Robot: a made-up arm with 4 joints.
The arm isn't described. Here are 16 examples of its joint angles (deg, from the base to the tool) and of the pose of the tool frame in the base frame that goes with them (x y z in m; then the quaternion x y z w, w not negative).
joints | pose
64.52 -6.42 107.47 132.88 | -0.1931 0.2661 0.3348 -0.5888 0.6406 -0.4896 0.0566
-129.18 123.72 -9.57 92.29 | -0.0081 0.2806 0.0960 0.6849 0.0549 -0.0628 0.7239
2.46 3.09 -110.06 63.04 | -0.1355 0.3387 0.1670 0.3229 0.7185 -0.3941 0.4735
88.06 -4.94 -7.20 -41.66 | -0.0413 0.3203 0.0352 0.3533 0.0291 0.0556 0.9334
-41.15 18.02 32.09 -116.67 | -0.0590 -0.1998 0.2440 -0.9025 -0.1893 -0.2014 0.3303
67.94 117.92 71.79 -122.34 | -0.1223 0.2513 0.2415 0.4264 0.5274 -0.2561 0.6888
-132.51 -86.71 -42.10 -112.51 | 0.0386 0.1440 0.0340 0.2279 -0.2144 0.2882 0.9050
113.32 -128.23 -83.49 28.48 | -0.2737 0.1818 0.0820 0.0881 0.6187 -0.2461 0.7409
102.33 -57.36 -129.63 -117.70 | 0.0648 -0.0509 -0.0303 -0.2523 0.1363 0.8946 0.3427
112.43 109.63 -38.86 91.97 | -0.0038 -0.2631 0.0375 -0.3683 -0.1403 -0.3016 0.8682
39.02 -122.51 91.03 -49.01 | 0.2153 -0.0322 0.3339 -0.6414 -0.6814 0.2114 0.2822
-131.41 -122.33 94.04 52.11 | 0.1719 -0.0758 0.4604 0.6696 -0.6514 -0.3330 0.1279
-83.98 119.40 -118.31 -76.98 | -0.1023 -0.2147 0.0007 -0.1819 0.4776 0.7134 0.4794
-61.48 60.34 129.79 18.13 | 0.2124 0.1397 0.2615 0.0627 -0.8928 0.1516 0.4196
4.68 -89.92 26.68 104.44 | -0.0422 0.0626 -0.1619 0.1623 0.0195 0.2299 0.9594
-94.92 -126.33 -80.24 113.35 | 0.1017 -0.2299 0.3801 -0.6183 -0.6286 -0.1417 0.4500
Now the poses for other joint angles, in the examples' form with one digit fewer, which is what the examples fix.
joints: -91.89 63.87 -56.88 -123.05
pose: 0.092 -0.217 0.257 -0.851 0.322 0.351 0.220
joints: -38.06 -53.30 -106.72 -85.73
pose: -0.069 -0.031 0.387 -0.597 0.801 -0.039 0.015
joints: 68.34 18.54 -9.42 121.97
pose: 0.015 -0.034 0.477 -0.965 -0.078 0.025 0.248
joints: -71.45 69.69 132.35 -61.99
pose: 0.118 -0.224 0.205 -0.213 -0.791 -0.459 0.343
